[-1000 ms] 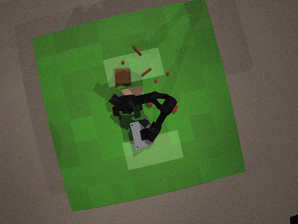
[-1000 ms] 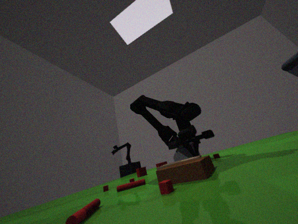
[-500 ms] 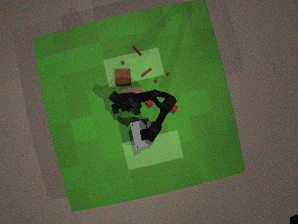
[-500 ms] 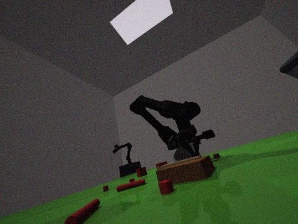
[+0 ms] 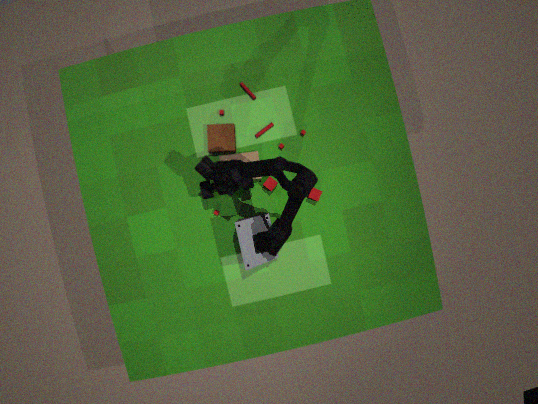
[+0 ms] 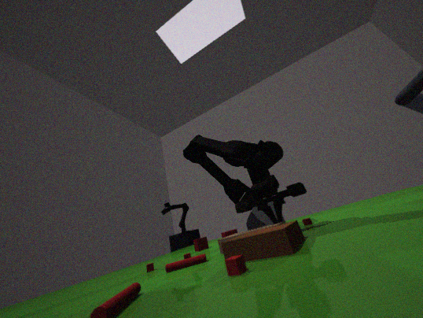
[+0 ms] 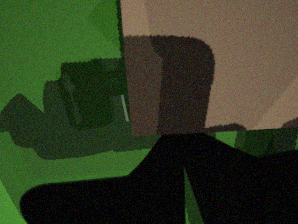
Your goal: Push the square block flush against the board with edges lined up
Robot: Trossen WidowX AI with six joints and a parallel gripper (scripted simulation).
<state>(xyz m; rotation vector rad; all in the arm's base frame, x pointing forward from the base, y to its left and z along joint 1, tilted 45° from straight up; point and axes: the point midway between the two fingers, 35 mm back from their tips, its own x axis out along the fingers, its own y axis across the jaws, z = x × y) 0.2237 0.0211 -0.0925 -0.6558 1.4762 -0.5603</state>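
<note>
My gripper tip is now 6 cm to the left of the tan board, 6 cm short of it and 1 cm below it. From my gripper tip the other things lie so: brown square block (18 cm ahead, 1 cm above).
</note>
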